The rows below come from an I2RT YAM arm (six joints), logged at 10 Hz.
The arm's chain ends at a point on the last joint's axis. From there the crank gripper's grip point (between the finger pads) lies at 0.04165 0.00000 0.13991 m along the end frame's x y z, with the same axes.
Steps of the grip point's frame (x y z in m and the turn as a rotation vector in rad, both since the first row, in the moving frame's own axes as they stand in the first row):
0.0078, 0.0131, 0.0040, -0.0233, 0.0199, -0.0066
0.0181, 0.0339, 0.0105, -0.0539, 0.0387, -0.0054
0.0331, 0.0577, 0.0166, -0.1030, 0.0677, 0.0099
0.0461, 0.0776, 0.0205, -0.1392, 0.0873, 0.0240
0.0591, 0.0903, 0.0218, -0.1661, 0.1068, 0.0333
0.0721, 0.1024, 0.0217, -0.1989, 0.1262, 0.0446
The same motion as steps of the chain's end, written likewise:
0.0050, 0.0101, 0.0049, -0.0233, 0.0199, -0.0066
0.0127, 0.0266, 0.0124, -0.0539, 0.0387, -0.0054
0.0238, 0.0430, 0.0205, -0.1030, 0.0677, 0.0099
0.0343, 0.0573, 0.0261, -0.1392, 0.0873, 0.0240
0.0449, 0.0660, 0.0291, -0.1661, 0.1068, 0.0333
0.0556, 0.0731, 0.0310, -0.1989, 0.1262, 0.0446

